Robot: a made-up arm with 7 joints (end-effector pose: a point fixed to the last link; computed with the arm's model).
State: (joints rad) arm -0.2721 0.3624 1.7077 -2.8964 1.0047 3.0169 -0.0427
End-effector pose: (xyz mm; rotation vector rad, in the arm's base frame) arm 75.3 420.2 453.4 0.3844 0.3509 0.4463
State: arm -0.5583 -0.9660 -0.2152 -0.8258 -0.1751 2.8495 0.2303
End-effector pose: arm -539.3 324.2 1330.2 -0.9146 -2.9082 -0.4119
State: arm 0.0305 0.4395 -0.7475 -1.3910 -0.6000 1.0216 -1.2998
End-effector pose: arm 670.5 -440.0 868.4 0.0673 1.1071 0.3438
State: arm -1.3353 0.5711 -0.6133 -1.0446 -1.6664 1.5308 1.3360
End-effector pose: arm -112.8 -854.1 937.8 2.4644 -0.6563 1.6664
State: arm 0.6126 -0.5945 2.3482 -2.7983 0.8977 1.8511 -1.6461
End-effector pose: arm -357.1 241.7 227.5 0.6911 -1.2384 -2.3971
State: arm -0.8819 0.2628 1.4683 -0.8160 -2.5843 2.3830 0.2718
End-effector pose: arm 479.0 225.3 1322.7 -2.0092 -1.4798 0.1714
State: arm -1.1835 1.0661 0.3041 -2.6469 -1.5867 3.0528 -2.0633
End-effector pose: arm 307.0 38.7 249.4 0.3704 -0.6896 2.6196
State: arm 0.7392 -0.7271 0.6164 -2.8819 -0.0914 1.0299 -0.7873
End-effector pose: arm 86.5 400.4 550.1 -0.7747 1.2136 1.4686
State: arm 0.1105 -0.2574 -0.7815 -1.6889 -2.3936 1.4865 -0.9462
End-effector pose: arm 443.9 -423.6 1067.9 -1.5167 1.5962 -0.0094
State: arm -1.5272 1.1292 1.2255 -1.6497 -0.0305 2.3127 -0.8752
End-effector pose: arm 684.3 -535.0 608.2 0.6847 -0.7250 0.1979
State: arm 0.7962 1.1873 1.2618 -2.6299 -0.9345 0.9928 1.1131
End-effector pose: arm -437.1 249.2 392.0 -1.5367 -0.0732 1.9400
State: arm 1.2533 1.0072 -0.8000 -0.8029 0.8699 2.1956 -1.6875
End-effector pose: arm 564.4 754.8 898.5 -0.1057 -0.7551 2.2352
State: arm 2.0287 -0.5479 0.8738 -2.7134 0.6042 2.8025 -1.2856
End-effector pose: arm -509.6 158.7 730.9 -0.4366 0.5769 -2.5113
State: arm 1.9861 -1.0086 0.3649 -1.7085 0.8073 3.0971 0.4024
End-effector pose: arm -118.2 -166.2 1340.7 2.4867 0.1787 0.8465
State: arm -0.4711 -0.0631 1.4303 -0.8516 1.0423 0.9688 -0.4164
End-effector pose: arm 164.4 488.4 1426.7 0.8855 0.1324 1.9391
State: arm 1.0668 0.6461 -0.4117 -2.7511 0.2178 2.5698 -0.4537
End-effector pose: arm 312.0 175.5 219.0 -0.2996 0.7361 0.8107
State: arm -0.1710 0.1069 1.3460 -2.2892 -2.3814 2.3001 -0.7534
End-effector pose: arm 69.2 585.0 540.6 1.7357 0.4527 -1.8478
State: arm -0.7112 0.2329 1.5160 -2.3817 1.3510 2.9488 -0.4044
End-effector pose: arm 452.5 337.5 601.2 0.8032 -0.1471 -0.1472
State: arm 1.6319 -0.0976 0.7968 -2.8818 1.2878 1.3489 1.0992
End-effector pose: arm -327.0 254.4 355.8 -1.3733 0.8853 0.2964
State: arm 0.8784 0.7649 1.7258 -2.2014 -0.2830 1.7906 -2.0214
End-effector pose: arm -620.4 438.0 761.5 -0.4246 -0.3797 -1.3716
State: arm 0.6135 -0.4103 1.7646 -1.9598 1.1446 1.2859 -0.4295
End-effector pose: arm -644.6 468.2 705.7 -0.1049 1.2893 2.3013
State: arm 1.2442 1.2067 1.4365 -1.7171 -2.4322 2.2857 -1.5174
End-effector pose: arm -627.8 473.5 685.8 0.5718 1.1176 -1.1038
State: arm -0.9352 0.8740 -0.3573 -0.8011 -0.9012 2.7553 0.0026
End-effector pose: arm 515.8 -695.3 875.0 -1.3421 -0.2486 -0.2779
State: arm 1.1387 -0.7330 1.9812 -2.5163 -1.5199 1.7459 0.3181
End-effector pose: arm -534.7 58.7 293.4 0.9736 2.0947 -1.2098
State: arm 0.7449 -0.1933 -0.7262 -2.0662 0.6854 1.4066 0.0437
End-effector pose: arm 629.9 -11.7 833.8 0.7965 0.5299 -0.0473
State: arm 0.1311 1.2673 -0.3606 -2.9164 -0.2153 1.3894 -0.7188
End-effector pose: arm -174.1 -108.1 177.9 0.7652 2.6615 -0.0042
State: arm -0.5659 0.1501 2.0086 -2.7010 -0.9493 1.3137 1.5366
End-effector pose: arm -41.7 503.6 411.7 -1.2310 -0.7209 0.4034
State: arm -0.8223 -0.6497 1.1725 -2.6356 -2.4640 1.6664 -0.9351
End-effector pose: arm 443.6 184.3 492.2 2.2467 -1.4616 -0.9083
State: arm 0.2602 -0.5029 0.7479 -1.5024 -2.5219 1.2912 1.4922
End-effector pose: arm 40.3 552.5 1253.2 -0.7391 -2.7269 -1.0928
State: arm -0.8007 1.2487 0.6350 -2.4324 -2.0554 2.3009 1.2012
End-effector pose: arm 273.2 278.8 231.4 -0.0920 0.0827 0.4588
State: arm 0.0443 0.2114 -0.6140 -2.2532 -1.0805 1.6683 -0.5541
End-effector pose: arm 549.2 -287.9 502.7 -0.5497 1.1888 0.4655
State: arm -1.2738 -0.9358 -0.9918 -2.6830 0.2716 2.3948 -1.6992
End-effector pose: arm -422.6 -336.7 745.4 -0.5358 -0.8419 -0.5754
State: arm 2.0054 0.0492 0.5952 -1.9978 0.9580 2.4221 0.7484
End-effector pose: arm -590.0 424.1 831.8 0.2745 0.8556 1.1392
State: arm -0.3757 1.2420 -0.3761 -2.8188 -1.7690 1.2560 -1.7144
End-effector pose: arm -191.4 -53.1 142.4 -1.3046 -1.7925 -1.3053
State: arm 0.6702 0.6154 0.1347 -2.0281 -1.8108 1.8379 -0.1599
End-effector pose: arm 342.1 549.7 314.7 -1.6816 0.0780 1.8831
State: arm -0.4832 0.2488 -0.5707 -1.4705 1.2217 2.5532 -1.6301
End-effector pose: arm 277.8 -653.5 1020.2 -0.5372 -1.0916 -0.0797
